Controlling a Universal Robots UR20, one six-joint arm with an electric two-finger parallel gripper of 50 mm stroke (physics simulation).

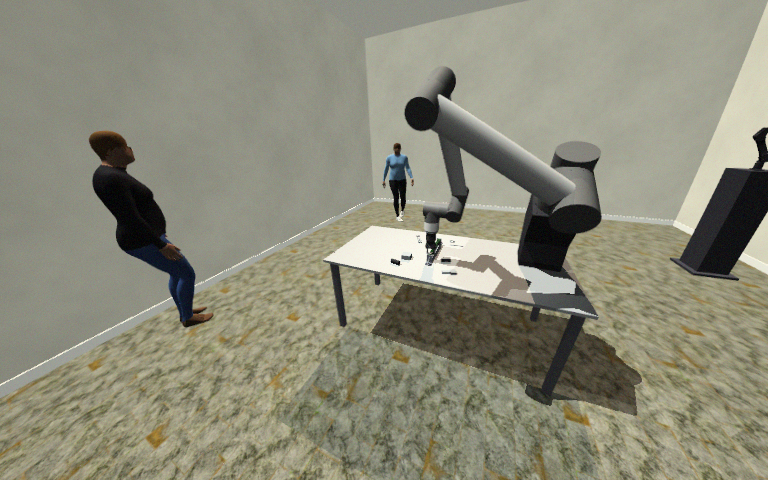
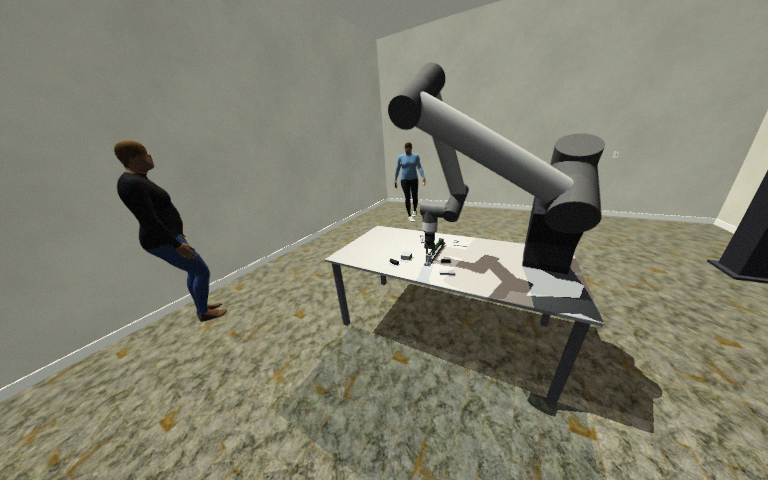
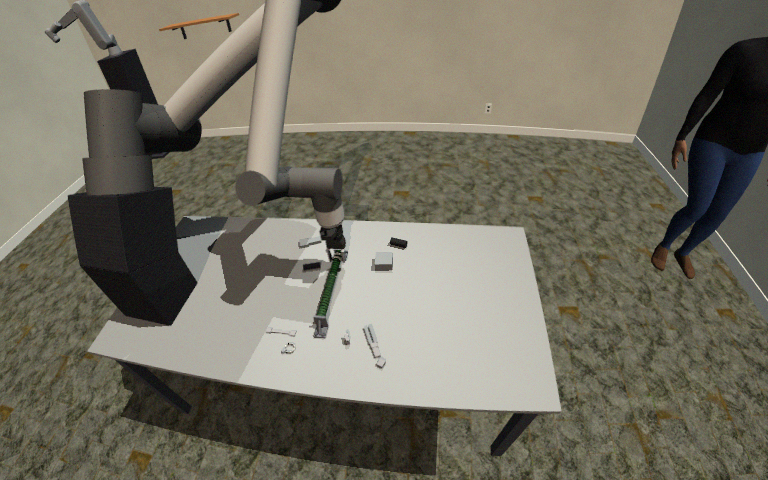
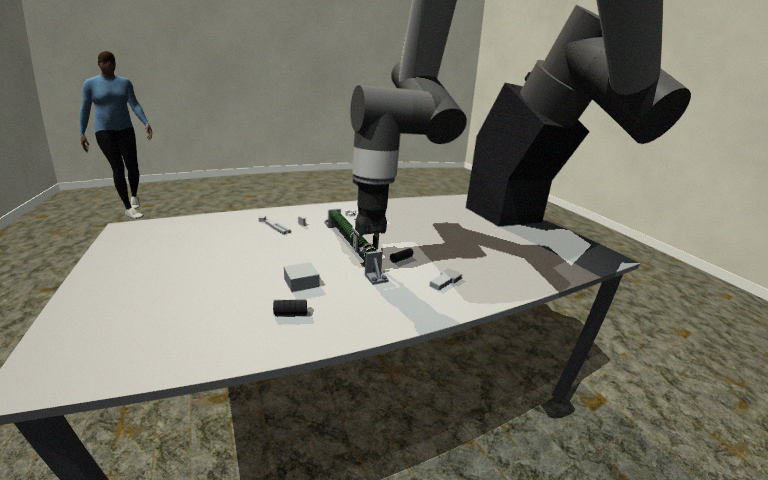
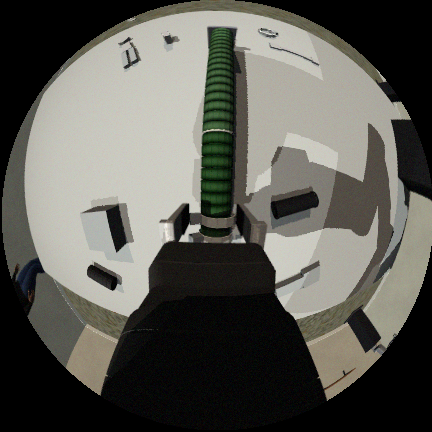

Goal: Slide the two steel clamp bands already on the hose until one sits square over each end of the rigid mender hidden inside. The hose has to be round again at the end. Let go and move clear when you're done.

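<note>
A green ribbed hose [image 3: 326,294] [image 4: 344,228] [image 5: 217,172] runs between a far bracket [image 3: 320,326] [image 4: 333,217] and a near bracket [image 4: 372,266]. Two steel clamp bands sit around it close together near the near bracket. One band [image 5: 218,221] is between my fingers, with gaps at both sides; the other band [image 5: 215,237] is partly hidden by the gripper body. A thin pale line [image 5: 218,131] crosses the hose farther along. The mender is hidden inside. My gripper [image 3: 337,254] [image 4: 365,242] [image 5: 212,213] is open, pointing down, its fingers straddling the hose.
A grey block [image 3: 384,260] [image 4: 301,276] and two black cylinders [image 4: 289,307] [image 4: 401,255] lie around the near end. A loose ring [image 3: 288,348] [image 5: 268,32], a thin flat tool [image 3: 281,331] and a small part [image 3: 346,337] lie near the far bracket. Two people stand away from the table.
</note>
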